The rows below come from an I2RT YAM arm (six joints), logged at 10 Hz.
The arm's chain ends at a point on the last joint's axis. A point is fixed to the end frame.
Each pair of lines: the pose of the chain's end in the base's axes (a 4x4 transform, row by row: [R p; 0 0 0 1], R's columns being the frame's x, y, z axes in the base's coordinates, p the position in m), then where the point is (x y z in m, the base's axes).
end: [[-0.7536 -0.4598 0.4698 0.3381], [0.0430 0.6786 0.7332 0.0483], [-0.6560 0.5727 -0.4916 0.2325], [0 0 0 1]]
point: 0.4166 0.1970 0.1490
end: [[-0.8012 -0.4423 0.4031 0.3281], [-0.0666 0.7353 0.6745 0.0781], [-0.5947 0.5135 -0.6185 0.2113], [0 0 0 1]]
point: 0.3944 0.2166 0.1032
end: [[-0.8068 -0.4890 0.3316 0.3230], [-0.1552 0.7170 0.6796 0.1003], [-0.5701 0.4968 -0.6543 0.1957], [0 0 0 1]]
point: 0.3751 0.2393 0.0807
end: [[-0.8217 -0.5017 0.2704 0.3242], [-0.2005 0.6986 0.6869 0.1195], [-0.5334 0.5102 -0.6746 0.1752], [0 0 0 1]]
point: 0.3646 0.2594 0.0567
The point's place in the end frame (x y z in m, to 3 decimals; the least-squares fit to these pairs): 0.002 0.017 0.187
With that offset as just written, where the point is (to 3 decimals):
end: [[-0.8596 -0.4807 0.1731 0.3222], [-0.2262 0.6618 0.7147 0.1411], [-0.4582 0.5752 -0.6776 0.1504], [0 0 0 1]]
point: 0.345 0.286 0.033
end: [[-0.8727 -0.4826 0.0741 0.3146], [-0.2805 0.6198 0.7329 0.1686], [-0.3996 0.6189 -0.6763 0.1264], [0 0 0 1]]
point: 0.319 0.316 0.010
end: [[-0.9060 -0.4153 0.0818 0.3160], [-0.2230 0.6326 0.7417 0.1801], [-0.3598 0.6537 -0.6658 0.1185], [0 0 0 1]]
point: 0.322 0.329 0.004
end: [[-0.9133 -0.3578 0.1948 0.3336], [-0.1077 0.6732 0.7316 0.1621], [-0.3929 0.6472 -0.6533 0.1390], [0 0 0 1]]
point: 0.362 0.310 0.027
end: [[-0.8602 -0.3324 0.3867 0.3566], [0.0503 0.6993 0.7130 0.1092], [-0.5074 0.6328 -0.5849 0.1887], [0 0 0 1]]
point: 0.422 0.255 0.089
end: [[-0.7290 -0.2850 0.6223 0.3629], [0.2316 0.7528 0.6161 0.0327], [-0.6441 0.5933 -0.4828 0.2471], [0 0 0 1]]
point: 0.473 0.161 0.166
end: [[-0.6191 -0.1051 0.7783 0.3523], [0.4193 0.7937 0.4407 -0.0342], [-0.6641 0.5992 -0.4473 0.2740], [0 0 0 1]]
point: 0.495 0.063 0.199
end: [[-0.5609 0.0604 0.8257 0.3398], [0.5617 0.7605 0.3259 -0.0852], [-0.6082 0.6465 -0.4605 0.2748], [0 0 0 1]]
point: 0.494 -0.010 0.198
